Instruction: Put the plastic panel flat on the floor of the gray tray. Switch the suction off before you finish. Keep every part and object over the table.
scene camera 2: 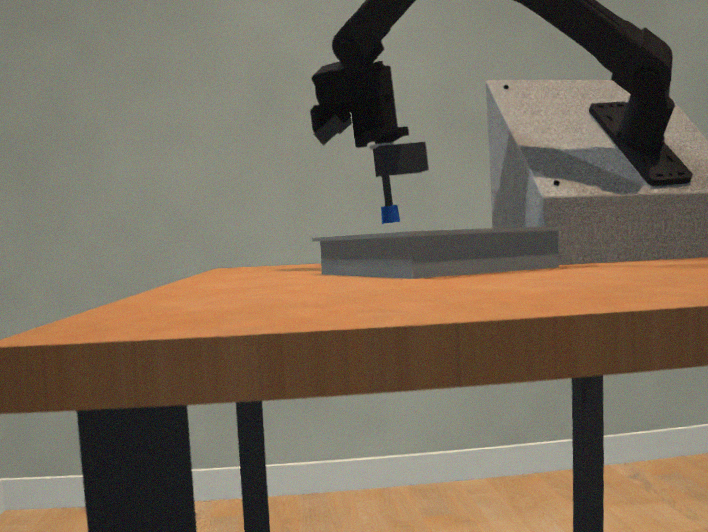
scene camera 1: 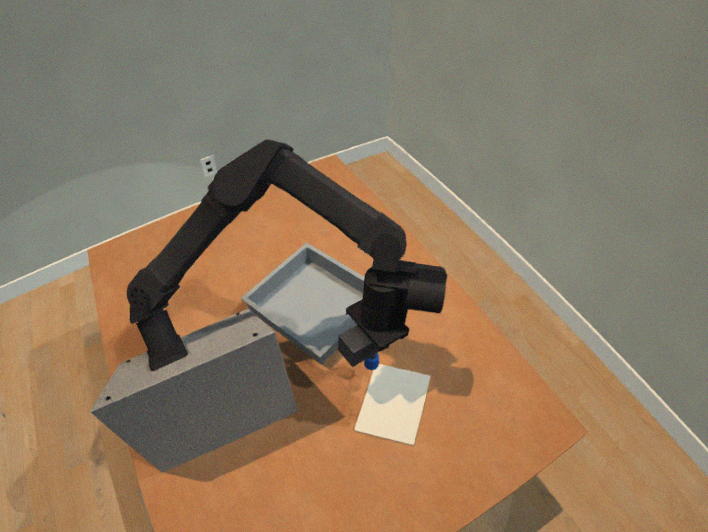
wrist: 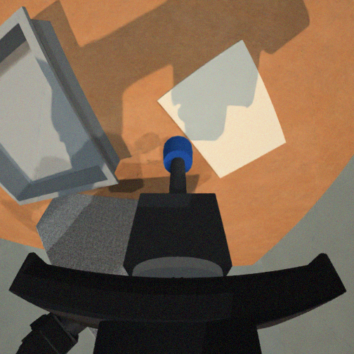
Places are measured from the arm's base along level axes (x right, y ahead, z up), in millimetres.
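Pixels of known places: end effector, tool point: (scene camera 2: 391,222) (scene camera 1: 371,363); arm's base, origin of the base link: (scene camera 2: 636,143) (scene camera 1: 167,353).
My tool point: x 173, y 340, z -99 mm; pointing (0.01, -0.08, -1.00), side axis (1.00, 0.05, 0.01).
Ahead of a thing's pixels: the offset from my tool point to its top centre. Level surfaces: height alone.
The plastic panel @(dx +71, dy +8, dz -65 mm) (scene camera 1: 389,420) (wrist: 250,132), a flat cream rectangle, lies flat on the table beside the gray tray. It does not show in scene camera 2. The gray tray @(dx -232, dy -1, dz -21 mm) (scene camera 1: 274,325) (scene camera 2: 366,260) (wrist: 75,102) stands on the table between the panel and the arm's base block, and its visible floor is bare. My gripper, a blue suction cup (scene camera 1: 371,362) (scene camera 2: 390,214) (wrist: 178,154), is open with nothing on it. It hangs above the table, a little higher than the tray's rim, near the panel's edge on the tray side, and is apart from the panel.
The speckled gray base block (scene camera 1: 206,406) (scene camera 2: 623,228) (wrist: 90,235) carries the arm and stands close to the tray's near side. The orange table top @(dz -71 mm) (scene camera 1: 457,457) (scene camera 2: 228,308) (wrist: 320,125) ends beyond the panel. The arm's shadow falls across the panel and part of the tray.
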